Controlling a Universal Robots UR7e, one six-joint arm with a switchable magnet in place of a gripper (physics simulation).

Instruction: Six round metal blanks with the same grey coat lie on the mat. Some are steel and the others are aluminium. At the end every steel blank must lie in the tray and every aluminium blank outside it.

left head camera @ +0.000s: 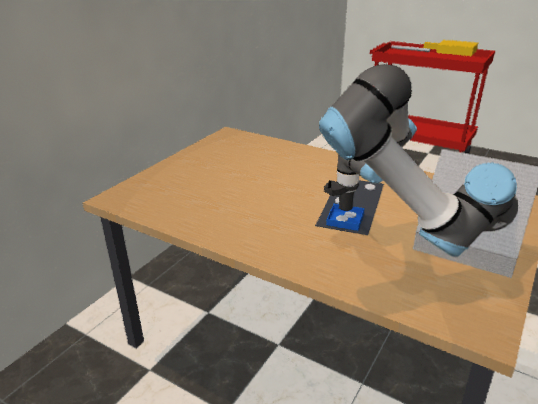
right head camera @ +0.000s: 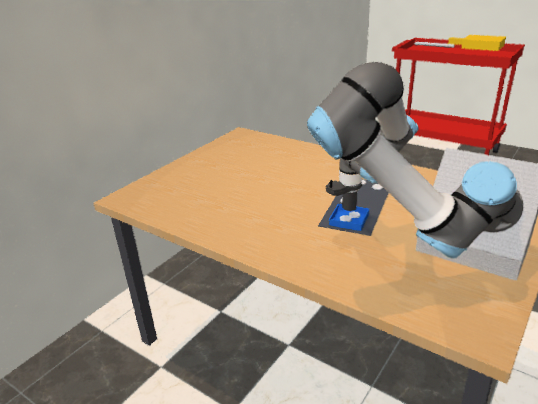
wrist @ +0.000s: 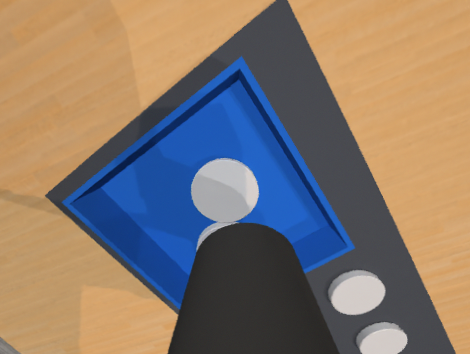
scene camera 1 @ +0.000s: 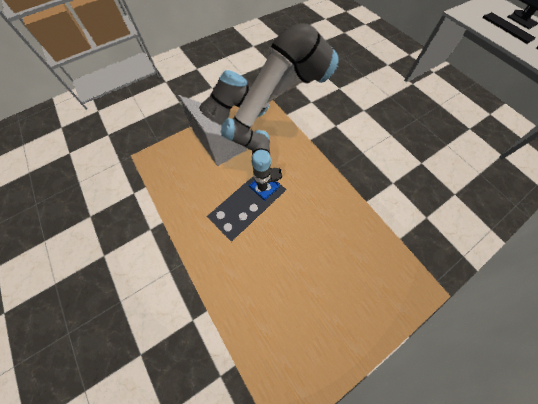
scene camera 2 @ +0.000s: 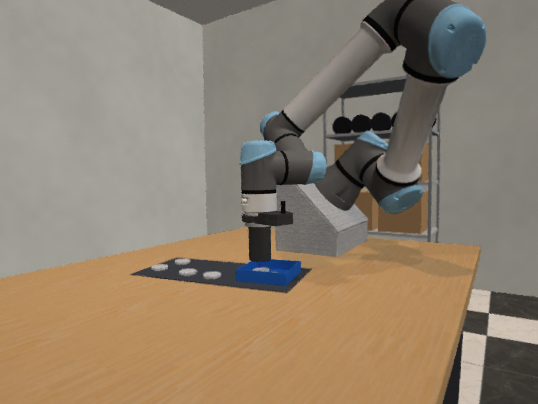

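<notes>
The blue tray (left head camera: 345, 227) (right head camera: 346, 226) (scene camera 2: 260, 278) (wrist: 280, 160) stands on one end of the dark mat (scene camera 1: 235, 204) (scene camera 2: 226, 280) (wrist: 320, 110). Two grey blanks lie in it close together: one blank (left head camera: 342, 218) (wrist: 225, 190) shows whole, the other blank (left head camera: 350, 214) (wrist: 212, 234) is partly hidden by the magnet in the wrist view. Four blanks (scene camera 1: 220, 215) (scene camera 1: 228, 227) (scene camera 1: 243, 216) (scene camera 1: 254, 207) lie on the mat outside the tray. My magnet (left head camera: 345, 208) (right head camera: 349, 208) (scene camera 2: 260, 260) is upright just above the tray, apart from the blanks, holding nothing. Steel and aluminium look alike.
The mat lies on a wooden table (scene camera 1: 310, 250) (scene camera 2: 150, 330). The arm's grey sloped base block (scene camera 1: 215, 145) (scene camera 2: 305, 230) stands near the tray end. The tray's low walls surround the two blanks under the magnet. A red cart (left head camera: 425, 58) stands beyond the table.
</notes>
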